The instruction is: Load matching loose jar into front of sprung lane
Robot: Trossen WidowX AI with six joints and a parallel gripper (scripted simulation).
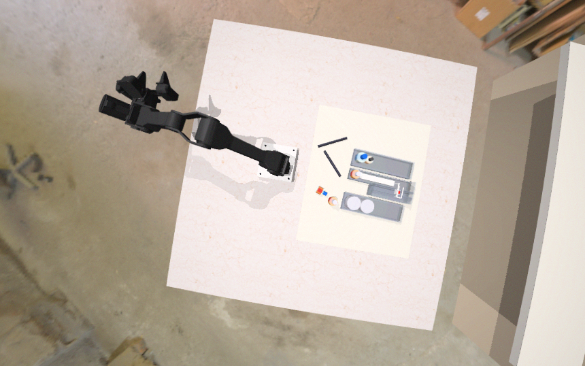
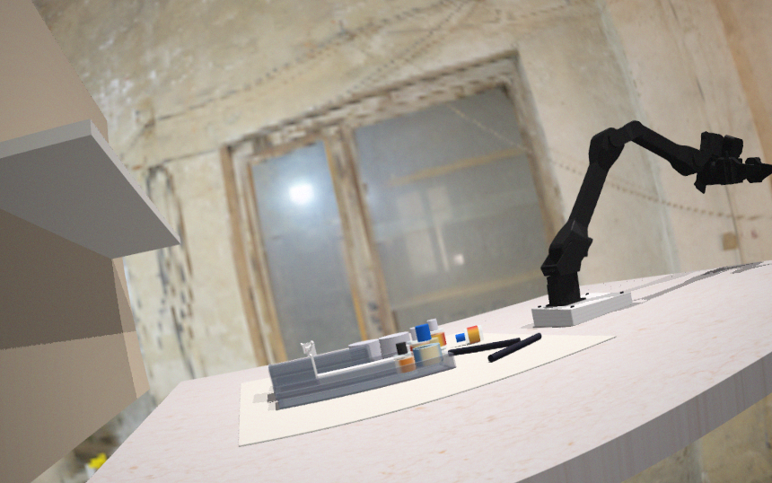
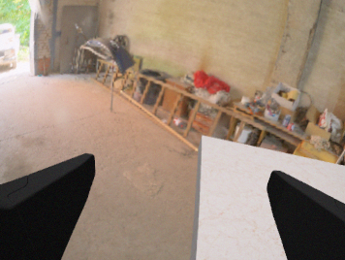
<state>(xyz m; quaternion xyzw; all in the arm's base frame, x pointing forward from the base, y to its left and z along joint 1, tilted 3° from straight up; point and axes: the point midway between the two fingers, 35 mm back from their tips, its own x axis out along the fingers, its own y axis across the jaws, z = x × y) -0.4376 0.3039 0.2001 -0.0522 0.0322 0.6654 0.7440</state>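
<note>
Now: gripper tip 860 mm short of the pusher plate, 450 mm to the left of it and 150 mm above it.
</note>
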